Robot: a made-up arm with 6 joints.
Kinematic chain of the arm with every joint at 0, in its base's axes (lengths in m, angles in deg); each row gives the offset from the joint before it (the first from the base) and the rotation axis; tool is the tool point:
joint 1: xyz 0 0 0.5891 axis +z
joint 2: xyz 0.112 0 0 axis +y
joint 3: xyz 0 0 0.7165 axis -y
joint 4: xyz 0 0 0.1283 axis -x
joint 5: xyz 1.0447 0 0 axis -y
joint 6: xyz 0.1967 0 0 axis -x
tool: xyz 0 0 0
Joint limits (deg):
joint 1: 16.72..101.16
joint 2: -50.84..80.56
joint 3: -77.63..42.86
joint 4: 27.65..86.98
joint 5: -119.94..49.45
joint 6: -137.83..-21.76
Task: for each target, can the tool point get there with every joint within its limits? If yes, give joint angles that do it. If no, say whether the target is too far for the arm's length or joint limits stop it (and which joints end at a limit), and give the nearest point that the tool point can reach.
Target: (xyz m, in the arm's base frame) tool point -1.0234 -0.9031 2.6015
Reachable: no: too far | nearest point -0.5864 -0.5175 2.1954 | short by 0.710 m
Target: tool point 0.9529 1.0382 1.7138
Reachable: yes | joints 50.96 12.19 28.49 64.11 -29.16 -39.01
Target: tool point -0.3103 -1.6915 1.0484
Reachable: no: joint limits stop it (at a limit: joint 2, joint 3, joint 4, joint 5) | nearest point -0.1167 -0.6359 1.9784 | short by 1.420 m
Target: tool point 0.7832 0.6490 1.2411
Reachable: yes | joints 47.53 -10.99 -13.29 45.26 -93.29 -30.69
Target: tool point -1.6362 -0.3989 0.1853
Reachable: no: joint limits stop it (at a limit: joint 1, joint 2, joint 3, joint 4) | nearest point -0.2766 -0.1119 0.1786 | short by 1.390 m
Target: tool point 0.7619 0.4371 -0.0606
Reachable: yes | joints 26.88 39.68 -44.90 35.09 23.67 -95.27
